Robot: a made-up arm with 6 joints. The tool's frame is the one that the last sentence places.
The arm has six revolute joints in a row. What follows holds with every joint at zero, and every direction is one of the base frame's.
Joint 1 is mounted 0.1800 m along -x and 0.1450 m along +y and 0.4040 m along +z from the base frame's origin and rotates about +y.
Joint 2 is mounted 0.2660 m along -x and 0.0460 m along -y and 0.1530 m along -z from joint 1 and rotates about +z.
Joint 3 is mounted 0.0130 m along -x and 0.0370 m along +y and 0.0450 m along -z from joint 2 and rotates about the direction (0.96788, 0.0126, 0.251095).
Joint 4 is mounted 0.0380 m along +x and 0.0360 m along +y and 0.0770 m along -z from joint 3 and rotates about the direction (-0.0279, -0.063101, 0.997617).
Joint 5 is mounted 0.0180 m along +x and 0.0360 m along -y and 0.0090 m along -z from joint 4 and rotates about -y.
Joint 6 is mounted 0.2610 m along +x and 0.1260 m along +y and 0.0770 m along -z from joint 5 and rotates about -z.
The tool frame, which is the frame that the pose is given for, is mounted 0.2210 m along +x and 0.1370 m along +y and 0.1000 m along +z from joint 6; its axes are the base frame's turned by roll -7.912, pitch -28.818 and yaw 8.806 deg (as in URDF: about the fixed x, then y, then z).
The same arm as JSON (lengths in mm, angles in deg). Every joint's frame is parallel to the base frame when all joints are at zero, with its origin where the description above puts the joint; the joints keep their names.
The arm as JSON. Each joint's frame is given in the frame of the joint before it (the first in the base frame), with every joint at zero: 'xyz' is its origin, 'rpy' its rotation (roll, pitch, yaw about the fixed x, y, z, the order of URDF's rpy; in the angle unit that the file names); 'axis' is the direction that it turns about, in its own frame. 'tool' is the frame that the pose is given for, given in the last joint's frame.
{"units": {"length": "mm", "angle": "deg"}, "joints": [
  {"name": "joint 1", "type": "revolute", "origin": {"xyz": [-180.0, 145.0, 404.0], "rpy": [0.0, 0.0, 0.0]}, "axis": [0.0, 1.0, 0.0]},
  {"name": "joint 2", "type": "revolute", "origin": {"xyz": [-266.0, -46.0, -153.0], "rpy": [0.0, 0.0, 0.0]}, "axis": [0.0, 0.0, 1.0]},
  {"name": "joint 3", "type": "revolute", "origin": {"xyz": [-13.0, 37.0, -45.0], "rpy": [0.0, 0.0, 0.0]}, "axis": [0.96788, 0.0126, 0.251095]},
  {"name": "joint 4", "type": "revolute", "origin": {"xyz": [38.0, 36.0, -77.0], "rpy": [0.0, 0.0, 0.0]}, "axis": [-0.0279, -0.063101, 0.997617]},
  {"name": "joint 5", "type": "revolute", "origin": {"xyz": [18.0, -36.0, -9.0], "rpy": [0.0, 0.0, 0.0]}, "axis": [0.0, -1.0, 0.0]},
  {"name": "joint 6", "type": "revolute", "origin": {"xyz": [261.0, 126.0, -77.0], "rpy": [0.0, 0.0, 0.0]}, "axis": [0.0, 0.0, -1.0]}
], "tool": {"origin": {"xyz": [221.0, 137.0, 100.0], "rpy": [-7.91, -28.82, 8.81]}}}

